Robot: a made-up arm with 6 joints.
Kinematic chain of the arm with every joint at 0, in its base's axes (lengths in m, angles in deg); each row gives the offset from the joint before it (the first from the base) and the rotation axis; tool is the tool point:
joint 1: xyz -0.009 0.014 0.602 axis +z
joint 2: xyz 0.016 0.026 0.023 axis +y
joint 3: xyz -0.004 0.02 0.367 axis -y
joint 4: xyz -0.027 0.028 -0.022 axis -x
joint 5: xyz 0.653 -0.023 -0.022 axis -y
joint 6: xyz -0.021 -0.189 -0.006 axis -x
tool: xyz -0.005 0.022 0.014
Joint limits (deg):
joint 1: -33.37..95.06
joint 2: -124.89..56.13
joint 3: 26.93..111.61
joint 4: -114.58..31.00
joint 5: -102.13..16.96
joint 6: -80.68..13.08
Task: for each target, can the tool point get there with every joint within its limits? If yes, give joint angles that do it. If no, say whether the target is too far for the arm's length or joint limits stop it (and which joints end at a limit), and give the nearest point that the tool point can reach.
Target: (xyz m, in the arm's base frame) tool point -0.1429 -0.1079 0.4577
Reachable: no: joint limits stop it (at a limit: joint 2, joint 3, joint 5) | nearest point -0.5626 -0.4900 0.8146 | short by 0.670 m
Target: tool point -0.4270 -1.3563 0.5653
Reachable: no: too far | nearest point -0.3154 -0.9904 0.5811 | short by 0.383 m
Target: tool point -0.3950 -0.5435 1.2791
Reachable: yes | joints 45.30 -70.30 52.40 3.34 -77.83 -8.81
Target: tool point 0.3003 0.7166 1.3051
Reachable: yes | joints 65.72 37.68 92.15 -72.34 -55.24 -20.60
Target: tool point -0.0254 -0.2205 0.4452
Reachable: no: joint limits stop it (at a limit: joint 2, joint 3, joint 5) | nearest point -0.0635 -0.7650 0.7612 | short by 0.631 m
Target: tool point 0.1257 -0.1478 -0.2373
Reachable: no: joint limits stop it (at a limit: joint 1, joint 2, joint 3, joint 4, joint 6) | nearest point 0.1511 -0.5131 -0.1538 | short by 0.376 m
